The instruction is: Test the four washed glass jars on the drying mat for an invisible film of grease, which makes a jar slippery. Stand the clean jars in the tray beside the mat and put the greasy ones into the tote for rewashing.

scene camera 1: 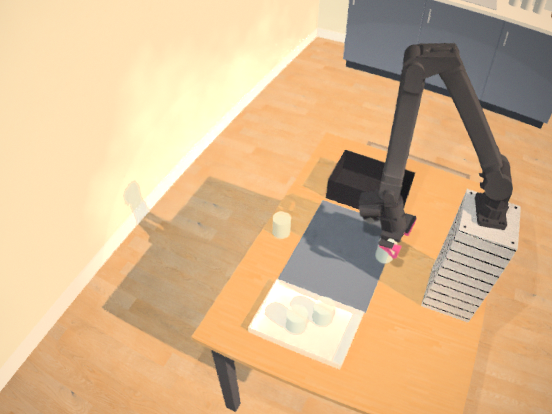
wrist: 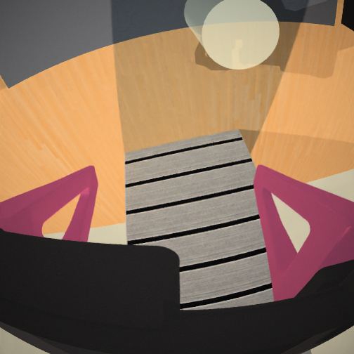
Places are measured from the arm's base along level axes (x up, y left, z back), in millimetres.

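Pixels of known places: gripper, fingertip midpoint: (scene camera 1: 400,246); arm's base, origin of the base link: (scene camera 1: 489,212).
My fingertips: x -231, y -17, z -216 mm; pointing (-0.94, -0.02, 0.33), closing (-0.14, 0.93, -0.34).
Observation:
For each thing: its top centre in the pictures, then the offset to it from my fingertips. Level surfaces: height alone.
- pale glass jar, middle of its top: (scene camera 1: 388,242) dx -80, dy -76, dz -29 mm
- grey drying mat, its level: dx -154 mm
- white tray, middle of its top: (scene camera 1: 307,320) dx -127, dy +251, dz -240 mm
- black tote, middle of its top: (scene camera 1: 373,175) dx -57, dy -376, dz -113 mm
- wooden table, its level: dx -157 mm
My gripper (scene camera 1: 401,239) (wrist: 175,173) is open, its magenta fingers wide apart with nothing between them. It is above a pale glass jar (scene camera 1: 384,254) (wrist: 241,34), which stands upright at the robot-side edge of the grey drying mat (scene camera 1: 320,275) (wrist: 50,35). In the wrist view that jar is beyond the fingertips, at the top. Two jars (scene camera 1: 296,320) (scene camera 1: 323,314) stand side by side in the white tray (scene camera 1: 295,348). Another jar (scene camera 1: 281,225) stands upright on the table beside the mat, near the wall-side edge. The black tote (scene camera 1: 340,187) is at the mat's far end, partly hidden by the arm.
The striped grey robot pedestal (scene camera 1: 470,270) (wrist: 190,200) stands on the robot side of the wooden table (scene camera 1: 400,345) (wrist: 55,130). The arm arches high from it over the table. The wall (scene camera 1: 75,125) is off to the left, and blue-grey cabinets (scene camera 1: 465,60) are at the back.

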